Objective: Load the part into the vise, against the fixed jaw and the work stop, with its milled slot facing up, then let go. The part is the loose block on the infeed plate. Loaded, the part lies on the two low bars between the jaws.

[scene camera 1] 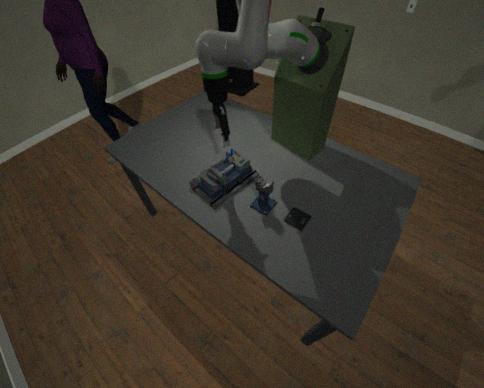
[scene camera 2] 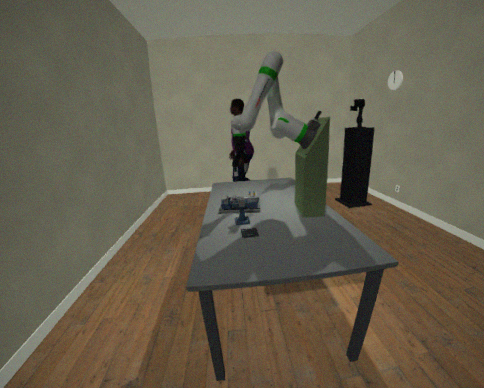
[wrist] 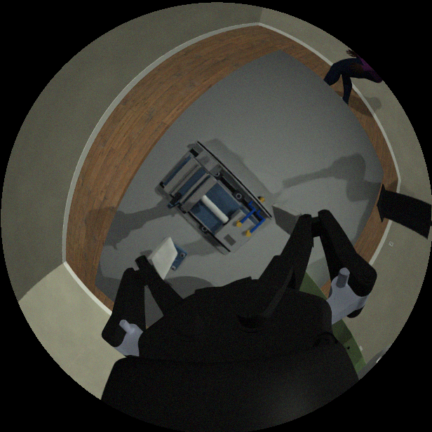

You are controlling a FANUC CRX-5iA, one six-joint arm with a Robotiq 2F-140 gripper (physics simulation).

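Seen in the pictures: gripper, fingertip midpoint: (scene camera 1: 222, 136) (scene camera 2: 241, 174); arm's base, link origin: (scene camera 1: 312, 56) (scene camera 2: 310, 138).
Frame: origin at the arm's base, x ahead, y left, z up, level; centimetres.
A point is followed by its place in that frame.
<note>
My gripper (scene camera 1: 224, 138) {x 44.0, y -18.2, z -23.5 cm} (wrist: 222, 230) is open and empty, its fingers wide apart. It hangs above the table beside the vise, near the vise's end with the blue and yellow fittings. The vise (scene camera 1: 222, 176) (scene camera 2: 240, 203) (wrist: 217, 202) has a blue body and grey jaws. A pale rod lies across its blue middle; the low bars are hard to tell apart. A small dark square plate (scene camera 1: 298, 218) {x 46.7, y 23.3, z -48.7 cm} (scene camera 2: 249, 232) {x 46.7, y 23.6, z -48.7 cm}, possibly the infeed plate, lies flat on the table; no block can be made out on it. The part and its slot cannot be identified with certainty.
A small stand (scene camera 1: 263, 204) {x 49.9, y 7.1, z -46.9 cm} (scene camera 2: 242, 220) {x 48.5, y 8.9, z -47.6 cm} with a blue base is between vise and dark plate; a pale slanted piece (wrist: 164, 257) shows over the base in the wrist view. The green pedestal (scene camera 1: 304, 110) {x 7.2, y 2.9, z -22.2 cm} (scene camera 2: 312, 185) {x 3.5, y 12.1, z -27.9 cm} carries the arm. A person (scene camera 1: 75, 35) stands beyond the table.
</note>
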